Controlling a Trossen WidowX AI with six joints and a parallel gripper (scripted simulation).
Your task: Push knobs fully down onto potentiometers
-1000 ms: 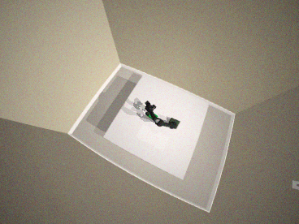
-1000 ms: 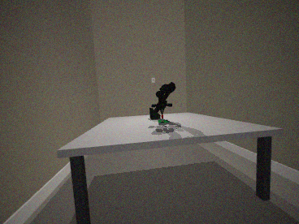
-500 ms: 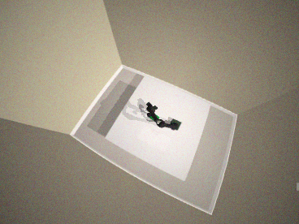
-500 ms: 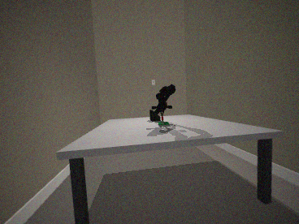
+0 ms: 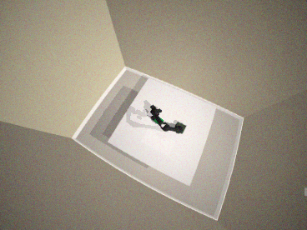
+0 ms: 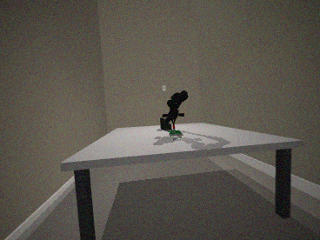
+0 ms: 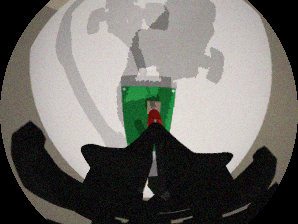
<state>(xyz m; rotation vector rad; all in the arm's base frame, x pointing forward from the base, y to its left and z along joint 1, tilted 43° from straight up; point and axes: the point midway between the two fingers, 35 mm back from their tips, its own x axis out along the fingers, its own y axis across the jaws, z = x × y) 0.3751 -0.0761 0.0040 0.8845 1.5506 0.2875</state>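
My gripper tip is 3 cm above the potentiometer. The rest, counted from my gripper tip: red knob (1 cm below).
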